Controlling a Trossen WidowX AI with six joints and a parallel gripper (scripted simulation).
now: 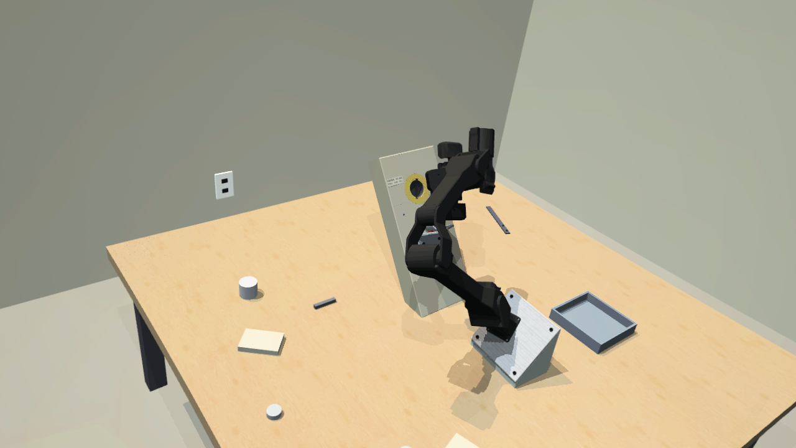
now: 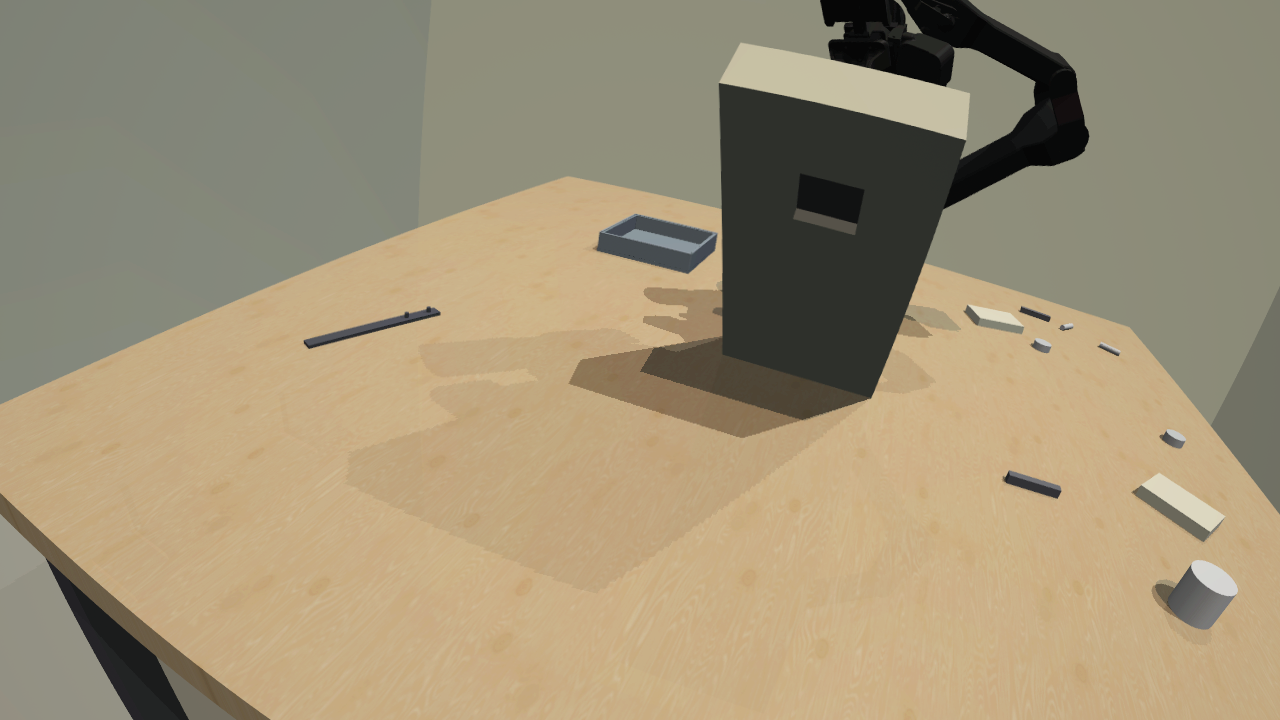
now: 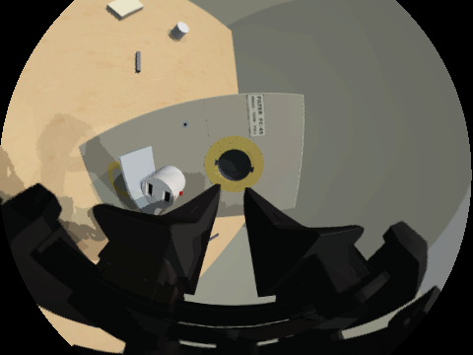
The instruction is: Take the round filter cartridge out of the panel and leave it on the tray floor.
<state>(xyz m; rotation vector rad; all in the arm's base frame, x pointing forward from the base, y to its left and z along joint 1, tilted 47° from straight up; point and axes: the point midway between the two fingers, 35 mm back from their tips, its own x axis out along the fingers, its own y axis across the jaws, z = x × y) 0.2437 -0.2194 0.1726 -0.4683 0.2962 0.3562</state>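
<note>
Right now the round grey filter cartridge is 2 cm behind my gripper tip, 1 cm to the right of it and 10 cm below it. Round my gripper tip: grey tray (40 cm behind, 25 cm to the right, 29 cm below); grey service panel (2 cm ahead, 12 cm below).
</note>
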